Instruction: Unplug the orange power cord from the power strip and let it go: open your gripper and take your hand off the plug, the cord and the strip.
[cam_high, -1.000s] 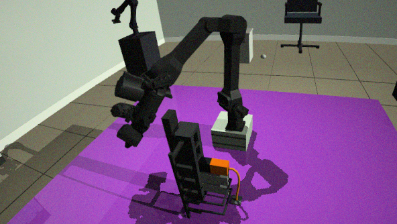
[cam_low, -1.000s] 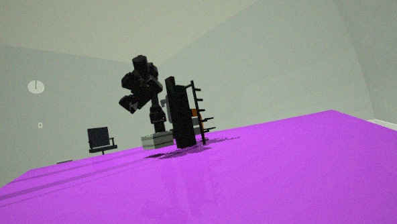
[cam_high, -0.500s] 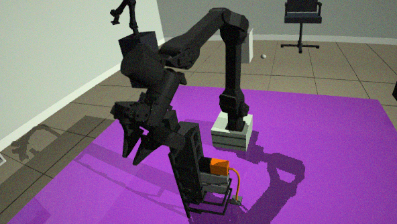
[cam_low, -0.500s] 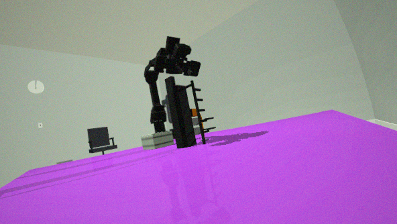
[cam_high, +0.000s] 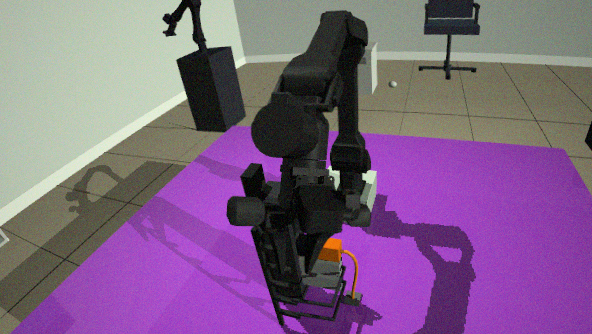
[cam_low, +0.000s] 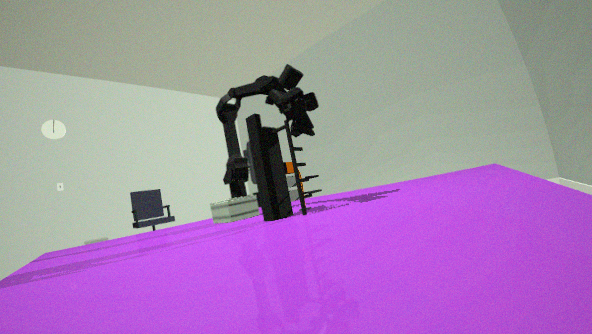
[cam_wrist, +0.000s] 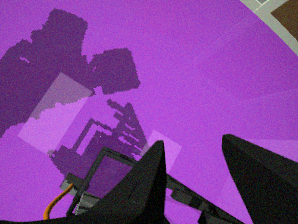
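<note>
My gripper tip is 12 cm past the orange plug, 7 cm above it and 2 cm to the left of it.
</note>
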